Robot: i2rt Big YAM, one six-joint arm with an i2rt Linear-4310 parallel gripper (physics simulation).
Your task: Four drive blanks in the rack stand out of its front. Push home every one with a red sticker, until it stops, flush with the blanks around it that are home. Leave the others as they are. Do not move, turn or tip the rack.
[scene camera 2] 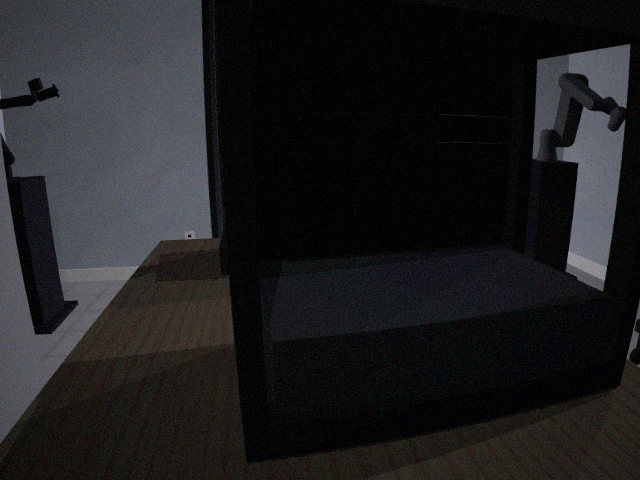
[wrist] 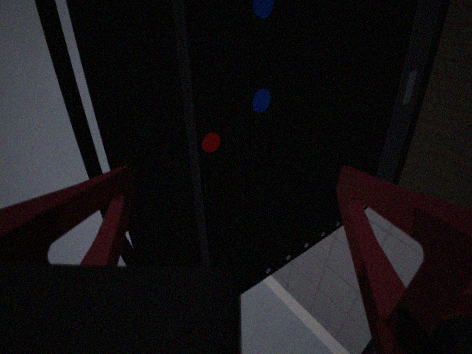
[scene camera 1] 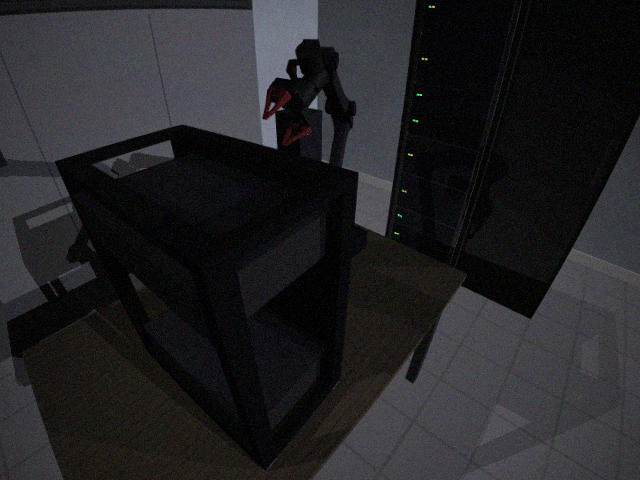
Path:
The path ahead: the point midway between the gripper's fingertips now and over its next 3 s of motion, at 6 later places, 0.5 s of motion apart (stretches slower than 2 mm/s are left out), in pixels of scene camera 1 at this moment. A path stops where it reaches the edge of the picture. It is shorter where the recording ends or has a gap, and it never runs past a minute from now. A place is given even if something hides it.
My gripper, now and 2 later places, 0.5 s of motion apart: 274, 132; 281, 122; 292, 110

